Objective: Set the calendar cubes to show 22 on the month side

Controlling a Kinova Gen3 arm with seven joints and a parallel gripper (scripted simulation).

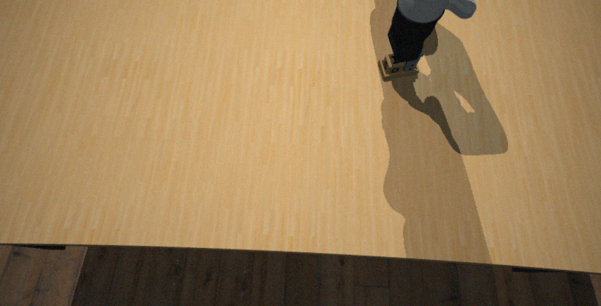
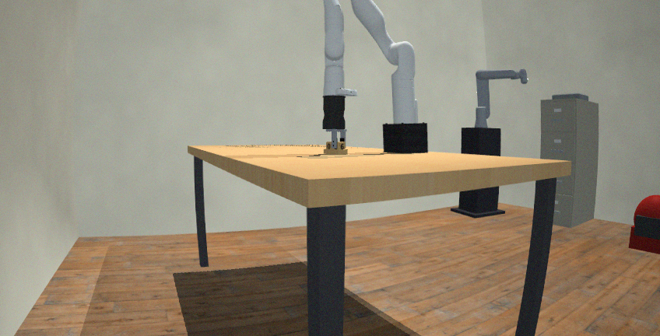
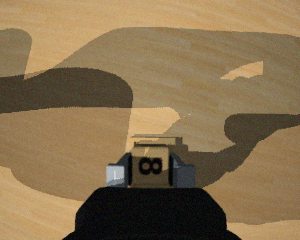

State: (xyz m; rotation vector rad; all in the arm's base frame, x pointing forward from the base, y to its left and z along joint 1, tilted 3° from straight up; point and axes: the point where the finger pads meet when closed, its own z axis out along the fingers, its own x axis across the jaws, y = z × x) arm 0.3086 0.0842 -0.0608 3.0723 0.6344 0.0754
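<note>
Right now the wooden number cube is 1 cm below my hand. From my hand the other things lie so: wooden calendar tray (1 cm ahead, 1 cm to the right, 3 cm below).
</note>
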